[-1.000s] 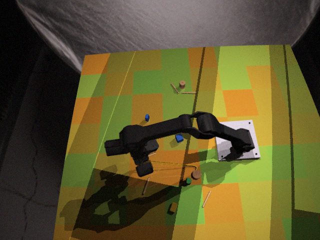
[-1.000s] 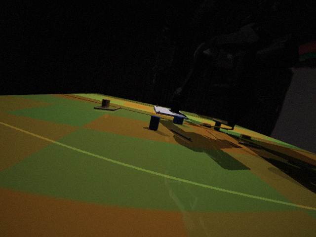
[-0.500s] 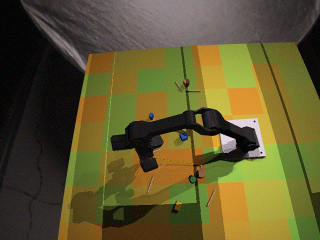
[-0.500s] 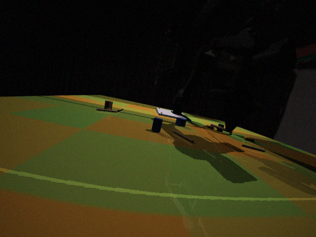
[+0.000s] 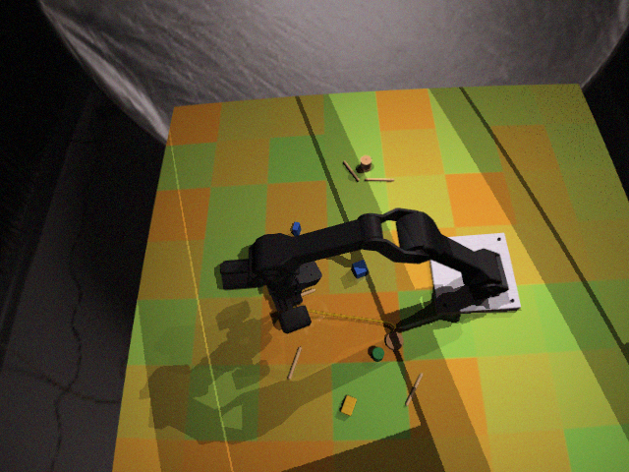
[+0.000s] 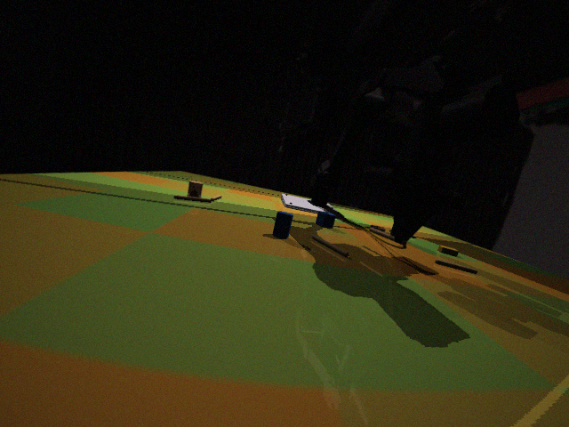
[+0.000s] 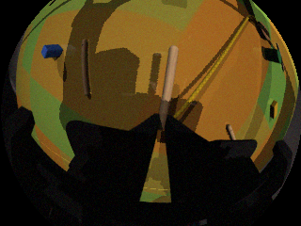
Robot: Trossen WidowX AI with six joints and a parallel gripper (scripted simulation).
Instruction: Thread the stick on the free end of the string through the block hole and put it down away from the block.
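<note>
Right now my gripper tip is 4 cm past the loose stick, 12 cm to the left of it and 3 cm above it. The rest, counted from my gripper tip: round wooden button (22 cm behind, 13 cm to the left, 2 cm below); then thin wooden stick (1 cm behind); then green cylinder (18 cm behind, 16 cm to the left, 1 cm below).
</note>
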